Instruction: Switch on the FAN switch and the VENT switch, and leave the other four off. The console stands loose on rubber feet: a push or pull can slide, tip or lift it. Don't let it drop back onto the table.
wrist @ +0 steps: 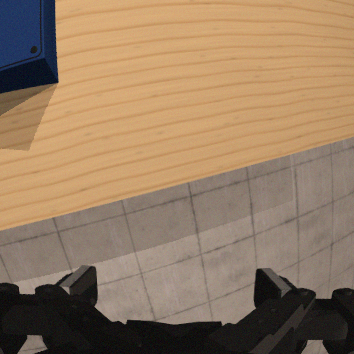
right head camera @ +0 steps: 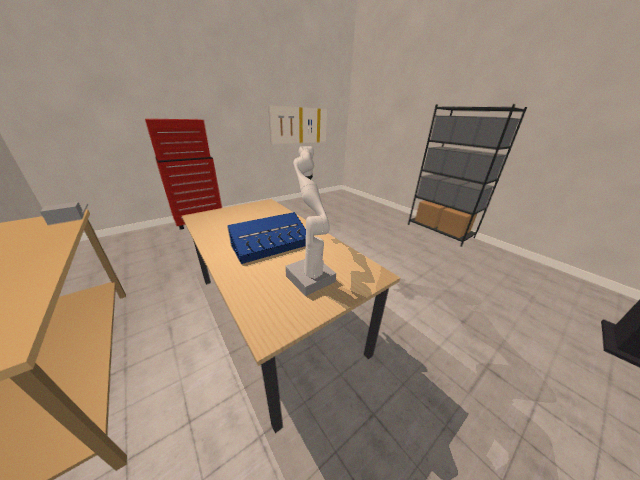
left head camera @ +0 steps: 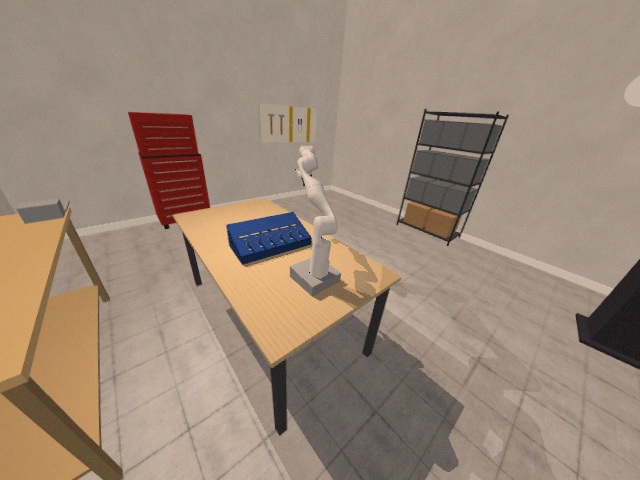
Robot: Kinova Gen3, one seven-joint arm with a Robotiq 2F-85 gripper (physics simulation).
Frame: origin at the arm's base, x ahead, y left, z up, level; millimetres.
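Seen in the pictures: gripper, fingertip midpoint: (wrist: 175, 286); arm's base, origin of the base link: (right head camera: 312, 272) (left head camera: 317, 272).
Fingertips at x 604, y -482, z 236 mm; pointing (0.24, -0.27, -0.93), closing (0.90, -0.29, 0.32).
Note:
Offsets run from my fingertips to a thing's top centre. "pt": to the spot under its first point. Level surfaces: height alone.
The blue console @(pt dx -137, dy +471, dz -202 mm) (left head camera: 268, 235) (right head camera: 266, 236) sits flat on the table, with a sloped face that bears a row of several small switches. Their labels and on or off positions are too small to read. In the wrist view, one corner of the console @(pt dx -48, dy +196, dz -149 mm) (wrist: 22, 37) shows at the upper left. My gripper (wrist: 175, 286) is open and empty, high above the table's edge and away from the console. In the left head view it is mostly hidden behind the arm, and in the right head view it is almost wholly hidden.
The wooden table @(dz -301 mm) (left head camera: 268, 310) (right head camera: 258, 310) (wrist: 200, 100) carries the arm's grey base (left head camera: 315, 279) (right head camera: 310, 279) near the console. A red tool cabinet (left head camera: 175, 180) (right head camera: 188, 180) stands beyond the table. A shelf rack (left head camera: 461, 113) (right head camera: 480, 108) stands at the right. A second wooden bench (left head camera: 25, 268) (right head camera: 36, 268) is at the left.

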